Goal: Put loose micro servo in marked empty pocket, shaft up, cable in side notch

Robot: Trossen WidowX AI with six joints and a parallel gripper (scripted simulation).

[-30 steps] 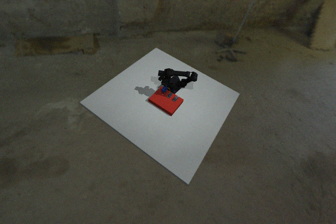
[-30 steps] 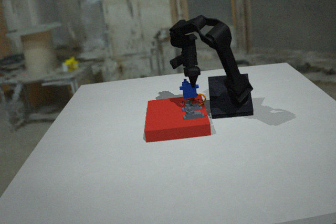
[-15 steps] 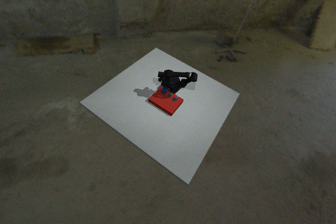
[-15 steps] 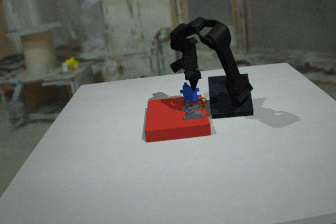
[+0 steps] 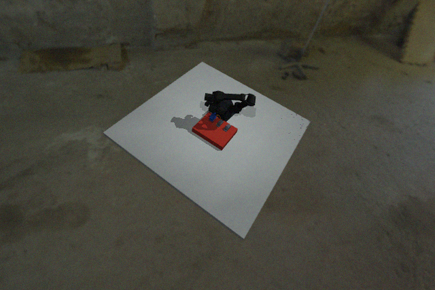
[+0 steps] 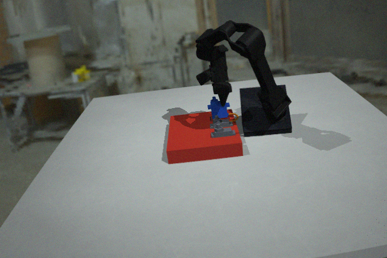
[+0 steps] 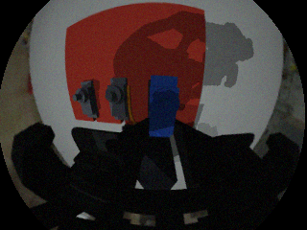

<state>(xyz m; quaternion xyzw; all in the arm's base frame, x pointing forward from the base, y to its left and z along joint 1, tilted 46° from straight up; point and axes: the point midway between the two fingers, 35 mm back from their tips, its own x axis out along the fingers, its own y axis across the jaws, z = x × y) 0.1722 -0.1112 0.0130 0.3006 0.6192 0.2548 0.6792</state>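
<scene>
The deck is 130 mm ahead of my gripper tip, 70 mm to the left of it and 70 mm below it.
</scene>
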